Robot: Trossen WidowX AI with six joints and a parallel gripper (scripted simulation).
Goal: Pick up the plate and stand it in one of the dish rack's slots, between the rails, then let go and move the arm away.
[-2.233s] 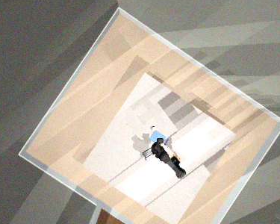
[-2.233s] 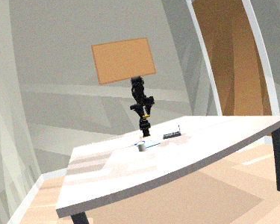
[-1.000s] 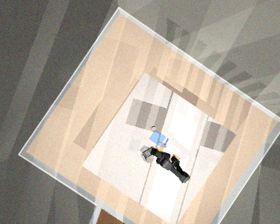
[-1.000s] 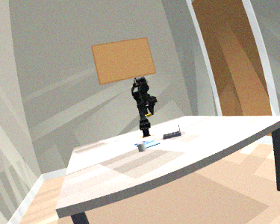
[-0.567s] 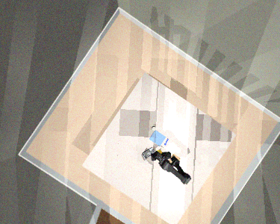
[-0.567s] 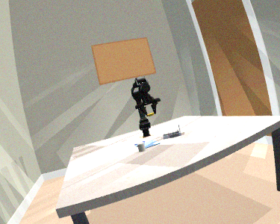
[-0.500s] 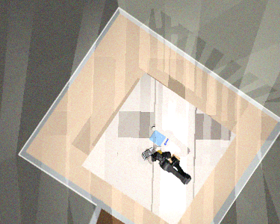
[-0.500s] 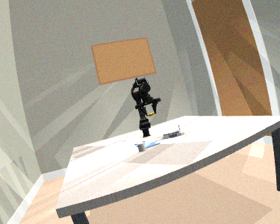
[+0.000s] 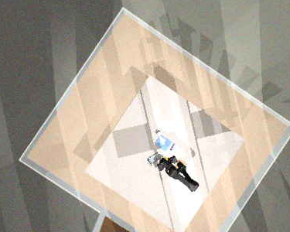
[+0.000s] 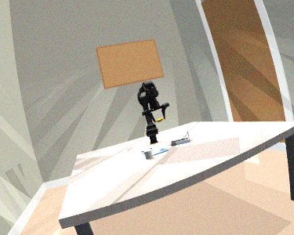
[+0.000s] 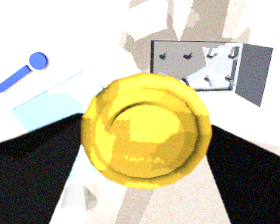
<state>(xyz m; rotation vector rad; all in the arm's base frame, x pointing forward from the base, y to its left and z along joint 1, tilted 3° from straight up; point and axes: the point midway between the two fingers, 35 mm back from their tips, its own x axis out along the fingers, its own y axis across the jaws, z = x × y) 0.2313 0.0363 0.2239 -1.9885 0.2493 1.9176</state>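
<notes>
The grey dish rack is 3 cm ahead of my gripper tip, 10 cm to the left of it and 16 cm below it. Also, from my gripper tip: cup: 18 cm ahead, 15 cm to the right, 16 cm below; then light blue mat: 7 cm ahead, 9 cm to the right, 18 cm below; then yellow plate: 1 cm above.
</notes>
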